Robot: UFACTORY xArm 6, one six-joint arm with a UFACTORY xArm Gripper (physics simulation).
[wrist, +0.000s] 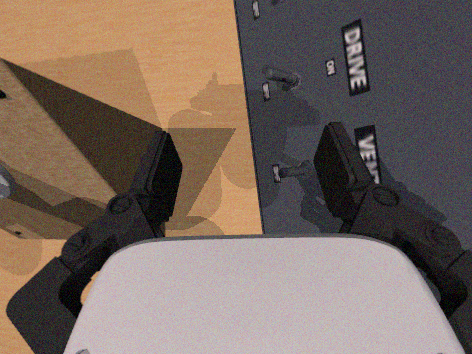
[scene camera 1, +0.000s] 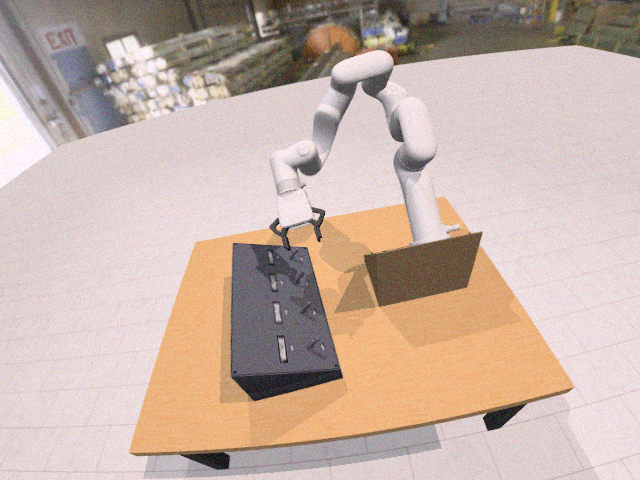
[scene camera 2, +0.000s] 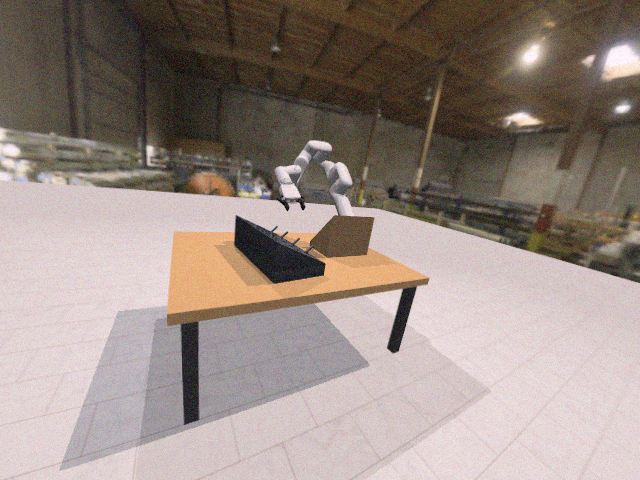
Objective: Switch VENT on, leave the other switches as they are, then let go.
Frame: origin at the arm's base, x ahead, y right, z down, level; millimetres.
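Seen in the pictures: gripper, fingertip midpoint: (wrist: 246, 145) (scene camera 1: 303, 245) (scene camera 2: 296, 209); arm's base at its link origin: (scene camera 1: 429, 242) (scene camera 2: 350, 225).
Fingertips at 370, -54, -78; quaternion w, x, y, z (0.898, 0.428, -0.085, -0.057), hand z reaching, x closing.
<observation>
Pixels of each thing's middle, then the offset from my fingertips to it, as dx, dy, dz. "spot": a spot on its surface instead. Level surfaces: height alone.
- dark switch console at the middle of its body: (wrist: 347, 122) (scene camera 1: 278, 307) (scene camera 2: 273, 247) +114, -74, +192
- VENT label at the middle of its body: (wrist: 368, 162) (scene camera 1: 273, 282) +125, -14, +134
- VENT lever at the middle of its body: (wrist: 293, 171) (scene camera 1: 299, 277) +46, +7, +143
- small OFF plate at a spot on its surface: (wrist: 276, 173) spot: +26, +12, +179
- DRIVE lever at a spot on its surface: (wrist: 282, 78) spot: +16, -105, +138
- table at its surface level: dz +254
- far lever at the middle of its body: (scene camera 1: 294, 253) +77, +123, +143
The dark switch console (scene camera 1: 253, 335) (scene camera 2: 258, 249) lies on the table with a row of levers. The VENT label (wrist: 367, 150) is partly covered by the right finger in the wrist view. The VENT lever (wrist: 294, 170) (scene camera 1: 300, 280) leans toward the small OFF plate (wrist: 276, 173) at the console's edge. The DRIVE lever (wrist: 282, 78) (scene camera 1: 309, 311) also leans to its OFF side. My gripper (wrist: 246, 145) (scene camera 1: 303, 242) (scene camera 2: 295, 208) is open and empty, above the console's far end and edge. In the wrist view the VENT lever shows between the fingers, nearer the right one. VENT's ON plate is hidden.
A brown box-like block (scene camera 1: 423, 271) (scene camera 2: 343, 237) (wrist: 55, 145) stands beside the arm base, across a strip of table (scene camera 1: 356, 382) (scene camera 2: 217, 294) (wrist: 200, 30) from the console. The far lever (scene camera 1: 296, 254) is close below my fingers in scene camera 1.
</observation>
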